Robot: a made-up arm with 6 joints. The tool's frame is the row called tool.
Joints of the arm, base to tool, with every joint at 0 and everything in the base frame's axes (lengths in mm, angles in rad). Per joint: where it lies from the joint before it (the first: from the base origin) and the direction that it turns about. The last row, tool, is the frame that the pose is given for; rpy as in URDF.
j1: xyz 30 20 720 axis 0 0 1
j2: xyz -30 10 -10 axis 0 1 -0.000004
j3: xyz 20 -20 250 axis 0 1 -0.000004
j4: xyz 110 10 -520 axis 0 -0.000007 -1
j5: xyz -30 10 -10 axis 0 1 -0.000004
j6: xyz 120 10 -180 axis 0 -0.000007 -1
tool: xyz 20 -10 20 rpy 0.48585 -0.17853 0.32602
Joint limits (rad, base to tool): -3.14..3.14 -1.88..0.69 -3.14..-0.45 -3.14..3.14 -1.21..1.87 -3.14..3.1
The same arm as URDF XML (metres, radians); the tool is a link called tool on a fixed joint. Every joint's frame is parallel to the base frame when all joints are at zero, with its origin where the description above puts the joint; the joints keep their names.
<robot name="arm">
<link name="base"/>
<link name="link1"/>
<link name="link2"/>
<link name="link3"/>
<link name="link4"/>
<link name="link5"/>
<link name="link6"/>
<link name="tool"/>
<joint name="j1" type="revolute"><parent link="base"/><child link="link1"/><origin xyz="0.03 0.02 0.72" rpy="0 0 0"/><axis xyz="0 0 1"/><limit lower="-3.14" upper="3.14"/></joint>
<joint name="j2" type="revolute"><parent link="link1"/><child link="link2"/><origin xyz="-0.03 0.01 -0.01" rpy="0 0 0"/><axis xyz="0 1 0"/><limit lower="-1.88" upper="0.69"/></joint>
<joint name="j3" type="revolute"><parent link="link2"/><child link="link3"/><origin xyz="0.02 -0.02 0.25" rpy="0 0 0"/><axis xyz="0 1 0"/><limit lower="-3.14" upper="-0.45"/></joint>
<joint name="j4" type="revolute"><parent link="link3"/><child link="link4"/><origin xyz="0.11 0.01 -0.52" rpy="0 0 0"/><axis xyz="0 0 -1"/><limit lower="-3.14" upper="3.14"/></joint>
<joint name="j5" type="revolute"><parent link="link4"/><child link="link5"/><origin xyz="-0.03 0.01 -0.01" rpy="0 0 0"/><axis xyz="0 1 0"/><limit lower="-1.21" upper="1.87"/></joint>
<joint name="j6" type="revolute"><parent link="link5"/><child link="link6"/><origin xyz="0.12 0.01 -0.18" rpy="0 0 0"/><axis xyz="0 0 -1"/><limit lower="-3.14" upper="3.1"/></joint>
<joint name="tool_joint" type="fixed"><parent link="link6"/><child link="tool"/><origin xyz="0.02 -0.01 0.02" rpy="0.4859 -0.1785 0.326"/></joint>
</robot>

